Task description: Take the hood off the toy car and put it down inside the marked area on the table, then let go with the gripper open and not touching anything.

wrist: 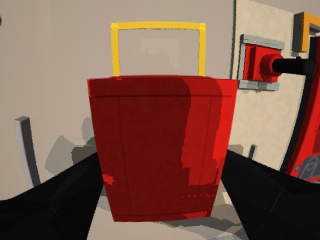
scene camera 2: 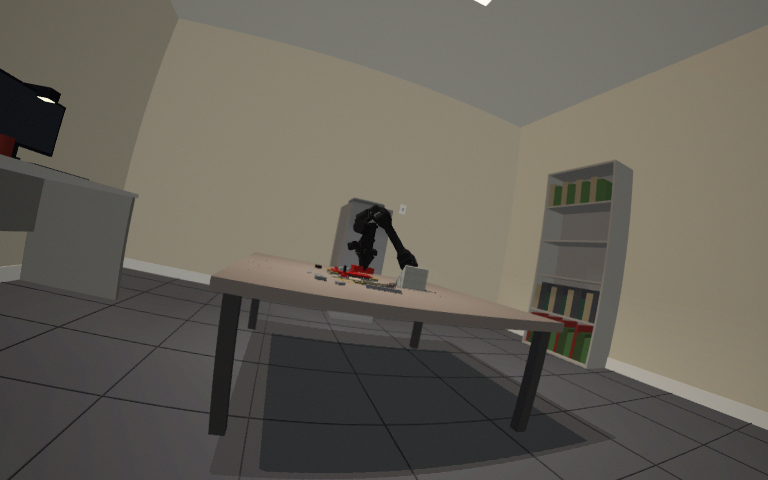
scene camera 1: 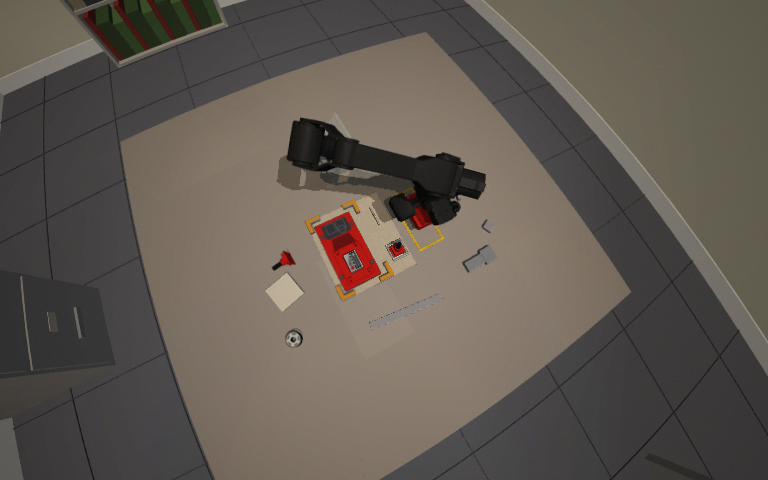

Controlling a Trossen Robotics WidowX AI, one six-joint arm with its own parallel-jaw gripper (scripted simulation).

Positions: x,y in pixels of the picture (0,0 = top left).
A beige tile shows in scene camera 1 (284,291); in the wrist view it is out of frame, in scene camera 2 it is hidden by a red toy car.
